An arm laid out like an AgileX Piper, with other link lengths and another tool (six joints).
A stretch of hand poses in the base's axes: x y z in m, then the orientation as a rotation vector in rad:
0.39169, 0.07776, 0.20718, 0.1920, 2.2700, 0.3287
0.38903, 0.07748, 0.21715, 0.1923, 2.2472, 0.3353
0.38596, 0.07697, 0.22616, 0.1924, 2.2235, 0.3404
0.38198, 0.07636, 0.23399, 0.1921, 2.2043, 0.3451
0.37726, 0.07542, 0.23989, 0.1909, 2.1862, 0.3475
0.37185, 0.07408, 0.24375, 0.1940, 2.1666, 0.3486
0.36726, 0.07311, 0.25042, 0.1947, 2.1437, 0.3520
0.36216, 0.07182, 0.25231, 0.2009, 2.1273, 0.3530
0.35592, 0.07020, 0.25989, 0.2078, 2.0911, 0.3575
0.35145, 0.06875, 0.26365, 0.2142, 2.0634, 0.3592
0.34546, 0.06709, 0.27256, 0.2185, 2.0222, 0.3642
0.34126, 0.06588, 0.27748, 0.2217, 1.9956, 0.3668
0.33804, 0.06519, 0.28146, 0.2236, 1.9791, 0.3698
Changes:
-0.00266, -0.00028, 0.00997, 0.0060, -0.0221, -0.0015
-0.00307, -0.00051, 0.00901, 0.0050, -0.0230, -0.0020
-0.00398, -0.00061, 0.00783, 0.0043, -0.0187, -0.0012
-0.00472, -0.00094, 0.00590, 0.0023, -0.0178, -0.0012
-0.00541, -0.00134, 0.00386, 0.0031, -0.0186, -0.0049
-0.00459, -0.00097, 0.00667, 0.0041, -0.0222, -0.0029
-0.00510, -0.00129, 0.00189, 0.0041, -0.0149, -0.0066
-0.00624, -0.00162, 0.00758, 0.0082, -0.0340, -0.0090
-0.00447, -0.00145, 0.00376, 0.0056, -0.0259, -0.0084
-0.00599, -0.00166, 0.00891, 0.0081, -0.0393, -0.0079
-0.00420, -0.00121, 0.00492, 0.0050, -0.0253, -0.0057
-0.00322, -0.00069, 0.00398, 0.0041, -0.0157, -0.0028

